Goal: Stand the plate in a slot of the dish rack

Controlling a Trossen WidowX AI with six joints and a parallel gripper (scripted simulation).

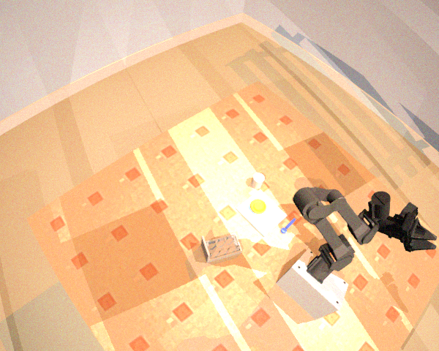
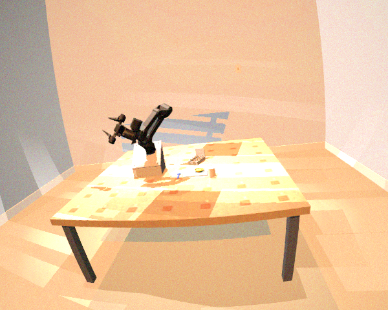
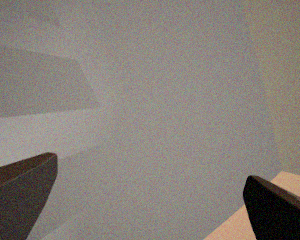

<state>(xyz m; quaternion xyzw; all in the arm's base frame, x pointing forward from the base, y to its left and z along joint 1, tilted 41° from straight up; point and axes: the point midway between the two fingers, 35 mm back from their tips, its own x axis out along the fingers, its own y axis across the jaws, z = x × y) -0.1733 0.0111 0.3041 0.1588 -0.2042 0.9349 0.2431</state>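
Now: gripper tip 530 mm short of the yellow plate, 60 mm to the right of it and 380 mm above it. Round my gripper tip: dish rack (520 mm ahead, 270 mm to the left, 380 mm below).
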